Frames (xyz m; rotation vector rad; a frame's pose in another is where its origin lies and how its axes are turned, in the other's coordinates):
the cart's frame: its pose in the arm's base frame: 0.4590 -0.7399 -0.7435 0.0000 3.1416 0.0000
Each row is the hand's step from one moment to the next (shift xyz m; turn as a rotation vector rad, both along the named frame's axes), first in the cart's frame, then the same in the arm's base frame.
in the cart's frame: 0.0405 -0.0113 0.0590 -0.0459 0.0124 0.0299
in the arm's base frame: -0.0405 -0.0113 -0.0590 0.0459 0.0124 -0.0299
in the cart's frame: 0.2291 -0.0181 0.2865 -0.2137 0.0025 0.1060
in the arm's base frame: -0.2291 -0.0181 -0.2865 0.2137 0.0025 -0.1060
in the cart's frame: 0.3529 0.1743 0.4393 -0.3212 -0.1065 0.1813
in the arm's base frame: -0.3529 0.1743 -0.4393 0.3212 -0.1065 -0.1813
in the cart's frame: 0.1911 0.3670 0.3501 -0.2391 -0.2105 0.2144
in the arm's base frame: -0.1911 0.3670 -0.3501 0.2391 -0.2105 -0.2144
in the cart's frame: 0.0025 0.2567 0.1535 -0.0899 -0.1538 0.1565
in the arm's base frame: -0.0025 0.2567 -0.1535 0.0899 -0.1538 -0.1565
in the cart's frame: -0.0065 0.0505 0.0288 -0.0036 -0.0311 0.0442
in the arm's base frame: 0.0065 0.0505 -0.0288 0.0036 -0.0311 -0.0442
